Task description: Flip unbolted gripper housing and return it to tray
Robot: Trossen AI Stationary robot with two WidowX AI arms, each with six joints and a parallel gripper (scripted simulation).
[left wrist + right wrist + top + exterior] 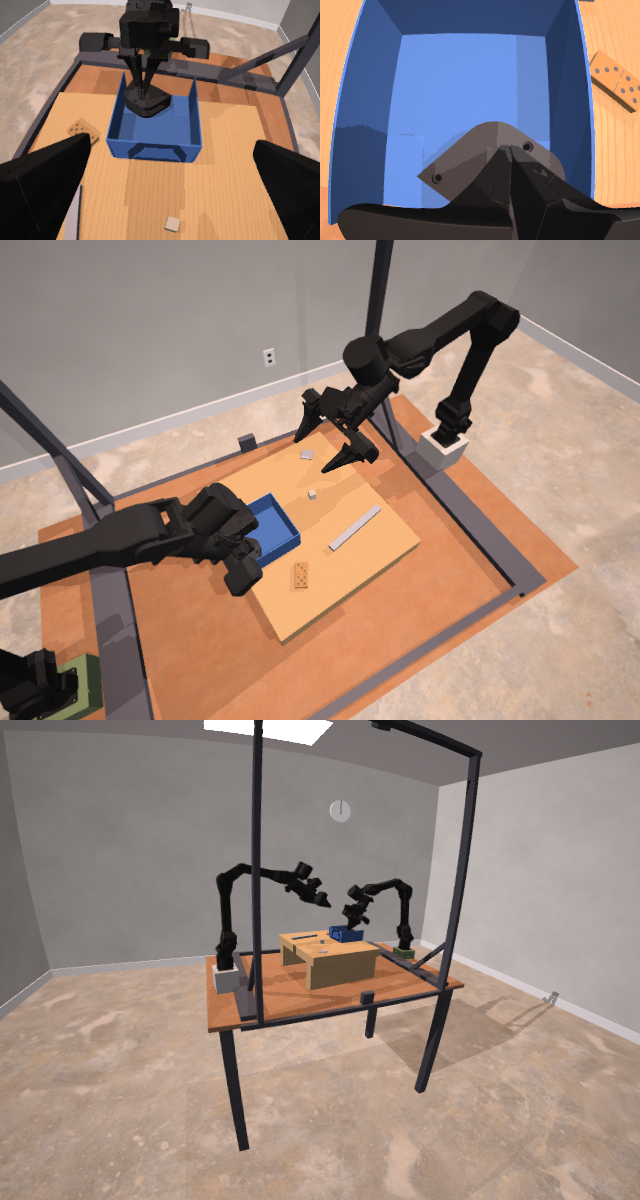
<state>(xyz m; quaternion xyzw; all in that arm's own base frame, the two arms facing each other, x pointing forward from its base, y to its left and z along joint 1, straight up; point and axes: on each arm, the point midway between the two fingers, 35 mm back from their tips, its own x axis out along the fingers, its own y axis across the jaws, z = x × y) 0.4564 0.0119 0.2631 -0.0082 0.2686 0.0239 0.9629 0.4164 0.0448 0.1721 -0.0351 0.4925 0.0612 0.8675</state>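
Right now my right hand is 4 cm above the gripper housing. From my right hand the other things lie so: wooden platform: 16 cm to the left, 13 cm below, 2 cm behind; blue tray: 7 cm to the left, 5 cm below, 2 cm behind; small cube: 20 cm to the left, 6 cm below, 5 cm behind.
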